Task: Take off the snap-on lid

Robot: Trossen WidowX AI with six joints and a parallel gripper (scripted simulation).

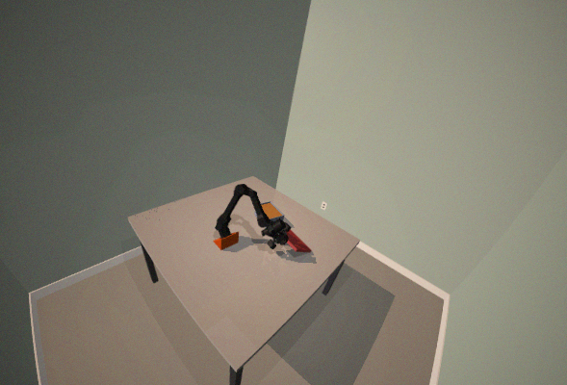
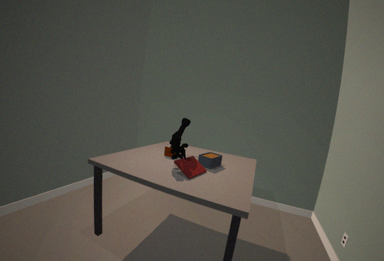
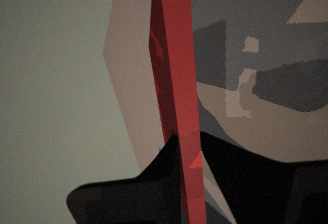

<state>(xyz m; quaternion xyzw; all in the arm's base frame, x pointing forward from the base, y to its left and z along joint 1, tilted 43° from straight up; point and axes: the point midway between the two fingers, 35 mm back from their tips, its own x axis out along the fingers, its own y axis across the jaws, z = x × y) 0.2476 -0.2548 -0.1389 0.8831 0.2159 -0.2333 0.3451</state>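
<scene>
Now: gripper tip 7 cm short of the red lid, 4 cm above it and 2 cm to the left of it. Round my gripper tip: grey-blue storage box: 29 cm to the left, 15 cm ahead, 4 cm below.
</scene>
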